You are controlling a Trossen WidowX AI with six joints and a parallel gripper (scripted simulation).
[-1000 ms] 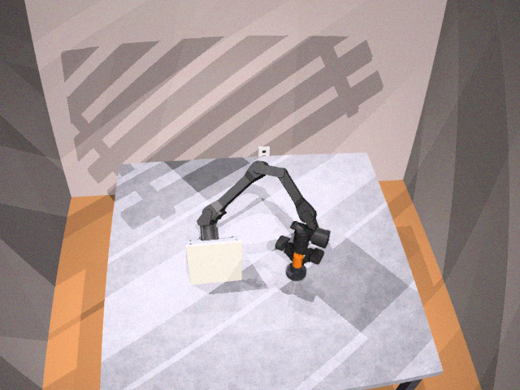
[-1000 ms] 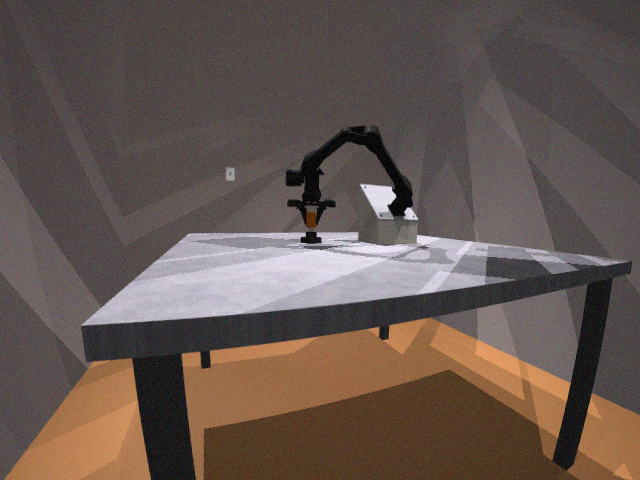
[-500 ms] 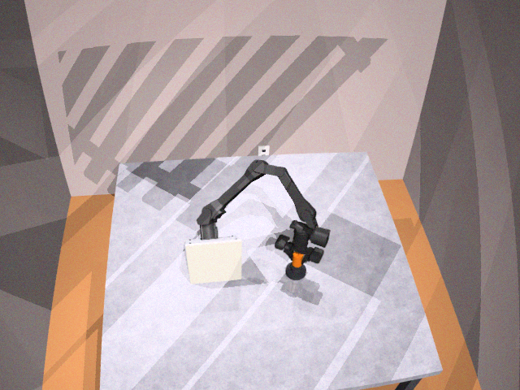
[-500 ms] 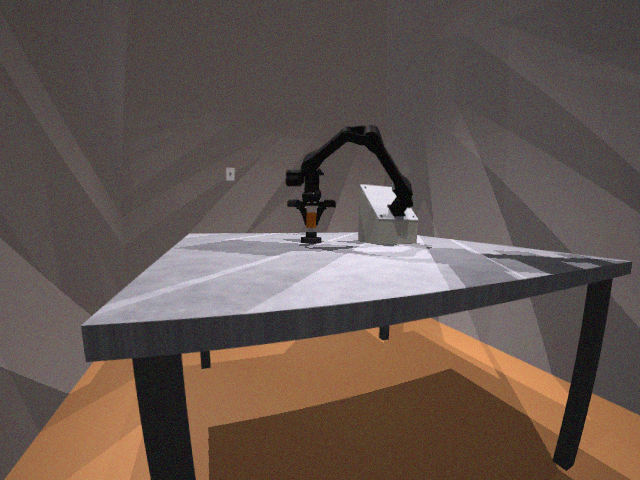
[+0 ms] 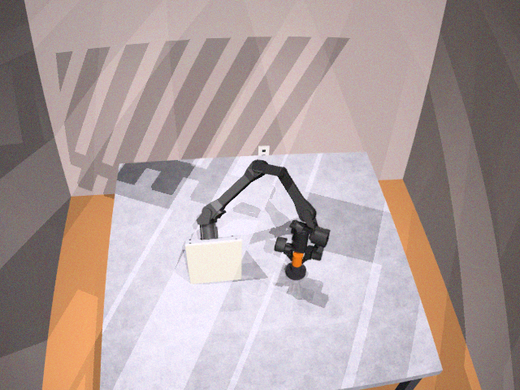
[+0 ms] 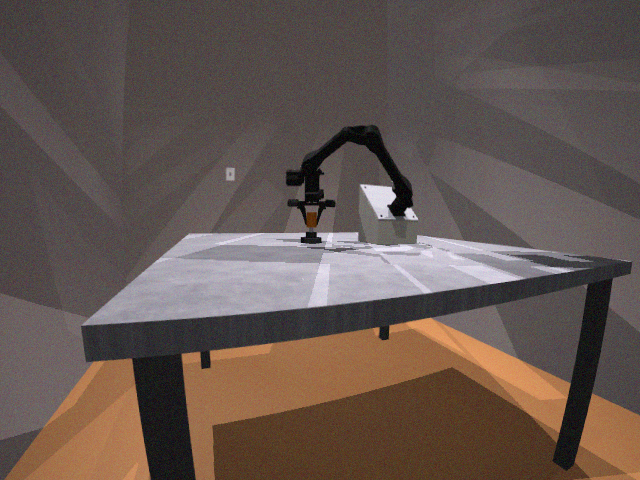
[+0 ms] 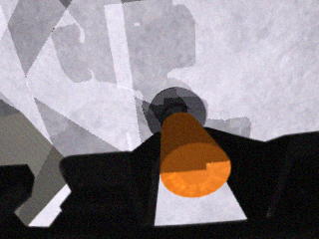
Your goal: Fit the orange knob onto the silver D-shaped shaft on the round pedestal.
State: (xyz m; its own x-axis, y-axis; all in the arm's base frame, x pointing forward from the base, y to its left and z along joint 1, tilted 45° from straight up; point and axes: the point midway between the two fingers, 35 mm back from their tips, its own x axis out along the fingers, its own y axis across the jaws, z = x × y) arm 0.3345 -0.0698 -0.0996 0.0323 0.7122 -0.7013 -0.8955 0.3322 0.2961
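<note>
Right now my gripper tip is 3 cm below the orange knob. From my gripper tip the other things lie so: dark round pedestal (4 cm below).
</note>
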